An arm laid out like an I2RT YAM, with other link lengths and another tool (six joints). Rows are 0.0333 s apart.
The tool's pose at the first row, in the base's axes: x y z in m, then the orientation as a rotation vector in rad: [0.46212 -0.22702 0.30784 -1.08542 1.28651 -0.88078]
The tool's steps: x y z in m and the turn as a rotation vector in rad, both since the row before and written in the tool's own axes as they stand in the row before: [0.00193 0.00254 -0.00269 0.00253 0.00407 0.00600]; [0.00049 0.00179 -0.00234 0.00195 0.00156 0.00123]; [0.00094 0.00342 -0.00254 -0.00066 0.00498 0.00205]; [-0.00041 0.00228 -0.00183 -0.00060 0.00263 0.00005]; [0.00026 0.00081 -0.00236 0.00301 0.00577 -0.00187]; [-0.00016 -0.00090 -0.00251 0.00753 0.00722 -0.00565]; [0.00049 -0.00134 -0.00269 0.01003 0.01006 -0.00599]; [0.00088 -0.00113 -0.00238 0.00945 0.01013 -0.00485]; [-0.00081 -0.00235 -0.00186 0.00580 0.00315 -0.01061]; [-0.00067 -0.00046 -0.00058 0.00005 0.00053 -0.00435]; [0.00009 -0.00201 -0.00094 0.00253 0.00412 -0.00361]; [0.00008 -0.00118 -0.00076 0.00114 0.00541 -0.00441]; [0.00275 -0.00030 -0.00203 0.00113 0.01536 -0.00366]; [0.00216 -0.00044 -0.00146 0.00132 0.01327 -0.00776]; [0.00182 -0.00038 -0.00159 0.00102 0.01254 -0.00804]
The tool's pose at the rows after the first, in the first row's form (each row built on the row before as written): [0.45948 -0.22847 0.30495 -1.07778 1.29109 -0.88032]; [0.45708 -0.22870 0.30318 -1.07486 1.29182 -0.88149]; [0.45442 -0.22890 0.29973 -1.07230 1.29721 -0.88276]; [0.45240 -0.22805 0.29775 -1.07190 1.29975 -0.88406]; [0.45002 -0.22832 0.29699 -1.06908 1.30201 -0.89084]; [0.44757 -0.22869 0.29799 -1.06503 1.30125 -0.90393]; [0.44501 -0.22980 0.29922 -1.05831 1.30120 -0.92048]; [0.44276 -0.23116 0.30012 -1.05112 1.30198 -0.93588]; [0.44095 -0.23117 0.30264 -1.05338 1.29671 -0.94911]; [0.44035 -0.23069 0.30327 -1.05636 1.29530 -0.95274]; [0.43948 -0.23137 0.30520 -1.05561 1.29565 -0.95949]; [0.43876 -0.23180 0.30633 -1.05605 1.29755 -0.96690]; [0.43688 -0.23464 0.30594 -1.05231 1.30789 -0.98011]; [0.43551 -0.23690 0.30584 -1.05219 1.31470 -0.99517]; [0.43397 -0.23880 0.30579 -1.05274 1.32096 -1.00982]
